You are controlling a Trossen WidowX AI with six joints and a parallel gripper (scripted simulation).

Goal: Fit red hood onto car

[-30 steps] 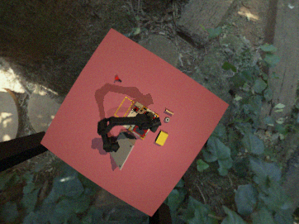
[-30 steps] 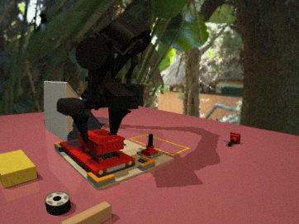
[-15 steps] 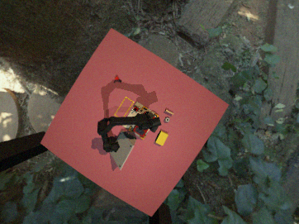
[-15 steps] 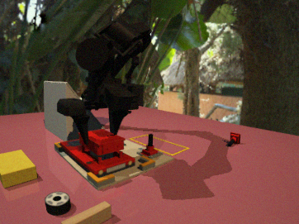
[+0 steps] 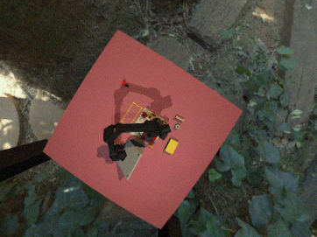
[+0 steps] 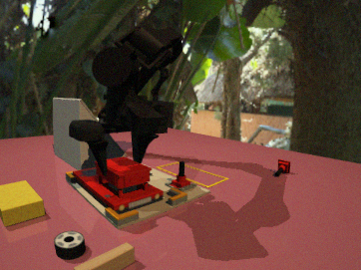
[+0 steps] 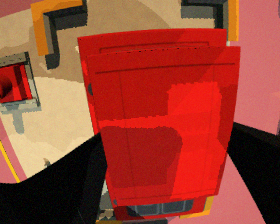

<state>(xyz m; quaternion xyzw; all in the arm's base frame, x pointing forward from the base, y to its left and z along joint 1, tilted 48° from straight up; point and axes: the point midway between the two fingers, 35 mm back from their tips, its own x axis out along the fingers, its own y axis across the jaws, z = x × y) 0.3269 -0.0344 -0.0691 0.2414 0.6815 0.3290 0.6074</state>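
The grey engine block lies 3 cm below my gripper tip. Round my gripper tip: red hood: 1 cm above; then black post: 3 cm ahead, 14 cm to the left, 2 cm below; then black wheel: 11 cm ahead, 14 cm to the right, 5 cm below.
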